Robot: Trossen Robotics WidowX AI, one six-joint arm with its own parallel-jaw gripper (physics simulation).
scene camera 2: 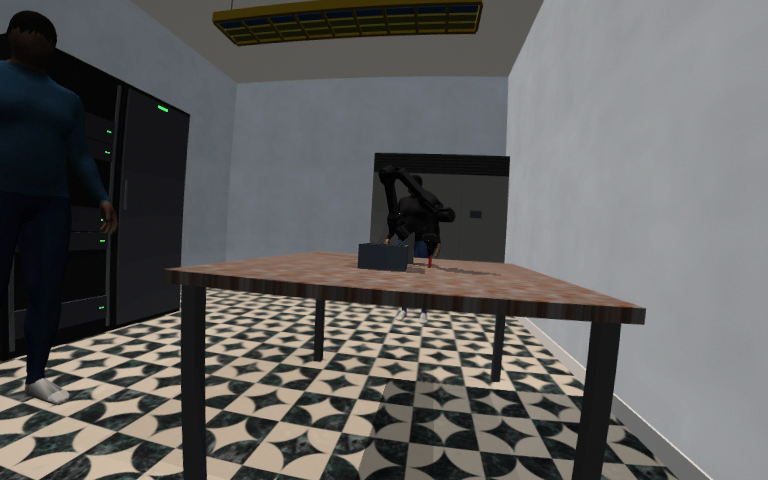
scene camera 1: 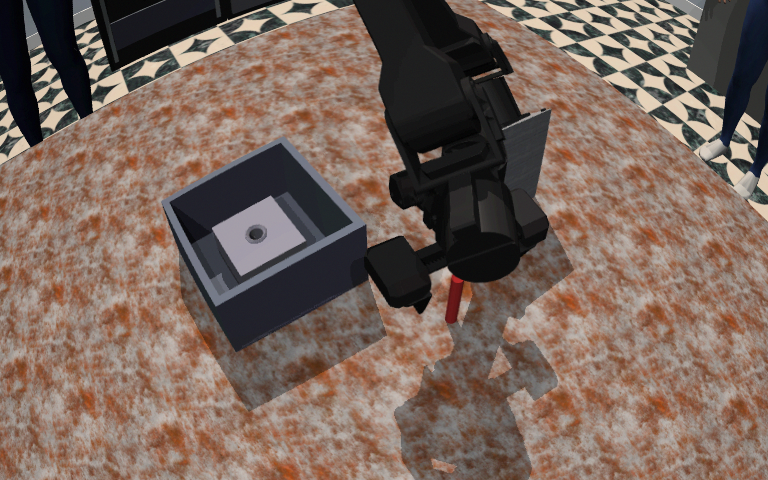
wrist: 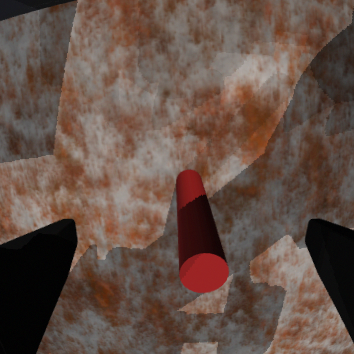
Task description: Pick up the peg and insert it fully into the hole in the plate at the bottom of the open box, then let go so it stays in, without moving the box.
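Places are measured from the arm's base along level axes (x right, y up, z back), in centimetres.
Where they show: gripper, fingertip midpoint: (scene camera 2: 430,255) (scene camera 1: 455,293) (wrist: 194,231); arm's base at its link origin: (scene camera 2: 406,238) (scene camera 1: 501,125).
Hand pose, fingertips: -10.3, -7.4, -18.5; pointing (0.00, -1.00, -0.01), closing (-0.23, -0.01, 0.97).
Observation:
Each offset is from my fingertips to the top centre of the thing, as dx, dy, dz. "spot": to the spot under its first point. Level surfaces: height alone.
A red peg @[+0.1, +2.7, +0.1] (scene camera 1: 453,301) (scene camera 2: 429,262) (wrist: 200,227) stands upright on the table, to the right of the box in scene camera 1. My gripper (wrist: 194,231) is open and empty. Its fingers stand wide apart to either side of the peg in the wrist view, above the table. In scene camera 1 the gripper body hides the peg's top end. The dark open box @[+21.1, +4.4, -11.7] (scene camera 1: 300,284) (scene camera 2: 382,256) stands on the table. Inside it at the bottom lies a pale square plate @[+21.1, +0.7, -11.7] (scene camera 1: 240,252) with a round hole @[spot: +21.9, -0.5, -11.3] (scene camera 1: 256,233) near its middle.
The table @[dy -5.4] (scene camera 1: 113,396) (scene camera 2: 271,277) carries the box and the peg. The box wall nearest the gripper is close beside the left finger in scene camera 1. A thin grey panel (scene camera 1: 526,151) stands behind the gripper's right side. People stand around the table.

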